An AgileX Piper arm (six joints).
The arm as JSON. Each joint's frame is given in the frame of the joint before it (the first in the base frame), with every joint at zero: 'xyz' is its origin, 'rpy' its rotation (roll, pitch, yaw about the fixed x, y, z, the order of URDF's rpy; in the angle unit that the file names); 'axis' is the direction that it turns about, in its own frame. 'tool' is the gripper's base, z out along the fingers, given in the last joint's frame.
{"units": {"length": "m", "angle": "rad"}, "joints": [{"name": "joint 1", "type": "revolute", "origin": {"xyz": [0.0, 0.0, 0.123], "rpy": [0.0, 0.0, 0.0]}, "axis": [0.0, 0.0, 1.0]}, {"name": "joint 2", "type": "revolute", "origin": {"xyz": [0.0, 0.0, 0.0], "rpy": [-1.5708, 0.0, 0.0]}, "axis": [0.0, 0.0, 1.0]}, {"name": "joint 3", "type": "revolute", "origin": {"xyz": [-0.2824, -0.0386, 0.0], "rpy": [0.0, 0.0, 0.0]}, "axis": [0.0, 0.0, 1.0]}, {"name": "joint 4", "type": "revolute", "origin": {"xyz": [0.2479, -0.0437, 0.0], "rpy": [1.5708, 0.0, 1.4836]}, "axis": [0.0, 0.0, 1.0]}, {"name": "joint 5", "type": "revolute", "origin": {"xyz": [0.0, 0.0, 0.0], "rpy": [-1.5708, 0.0, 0.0]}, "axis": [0.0, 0.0, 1.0]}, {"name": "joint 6", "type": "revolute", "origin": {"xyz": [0.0, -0.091, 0.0], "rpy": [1.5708, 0.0, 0.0]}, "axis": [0.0, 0.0, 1.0]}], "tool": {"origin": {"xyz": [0.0, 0.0, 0.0], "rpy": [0.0, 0.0, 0.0]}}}
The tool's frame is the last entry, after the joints.
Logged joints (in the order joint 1, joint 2, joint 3, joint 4, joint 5, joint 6), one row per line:
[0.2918 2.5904 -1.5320 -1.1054 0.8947 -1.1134]
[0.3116 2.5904 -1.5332 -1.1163 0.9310 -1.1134]
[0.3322 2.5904 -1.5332 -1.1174 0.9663 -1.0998]
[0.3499 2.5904 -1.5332 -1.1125 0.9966 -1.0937]
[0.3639 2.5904 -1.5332 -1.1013 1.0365 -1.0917]
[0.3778 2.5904 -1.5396 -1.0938 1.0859 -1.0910]
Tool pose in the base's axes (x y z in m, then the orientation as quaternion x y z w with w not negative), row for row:
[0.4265 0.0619 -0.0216 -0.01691 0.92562 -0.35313 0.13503]
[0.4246 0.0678 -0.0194 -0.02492 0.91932 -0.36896 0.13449]
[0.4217 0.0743 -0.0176 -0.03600 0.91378 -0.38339 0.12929]
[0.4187 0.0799 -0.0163 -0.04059 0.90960 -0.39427 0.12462]
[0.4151 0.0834 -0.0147 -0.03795 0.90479 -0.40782 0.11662]
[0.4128 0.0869 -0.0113 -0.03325 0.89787 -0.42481 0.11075]
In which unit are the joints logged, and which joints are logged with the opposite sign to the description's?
The joints are logged in radians. Opposite sign: joint 6.
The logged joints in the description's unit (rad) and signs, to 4 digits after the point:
[0.2918 2.5904 -1.5320 -1.1054 0.8947 1.1134]
[0.3116 2.5904 -1.5332 -1.1163 0.9310 1.1134]
[0.3322 2.5904 -1.5332 -1.1174 0.9663 1.0998]
[0.3499 2.5904 -1.5332 -1.1125 0.9966 1.0937]
[0.3639 2.5904 -1.5332 -1.1013 1.0365 1.0917]
[0.3778 2.5904 -1.5396 -1.0938 1.0859 1.0910]

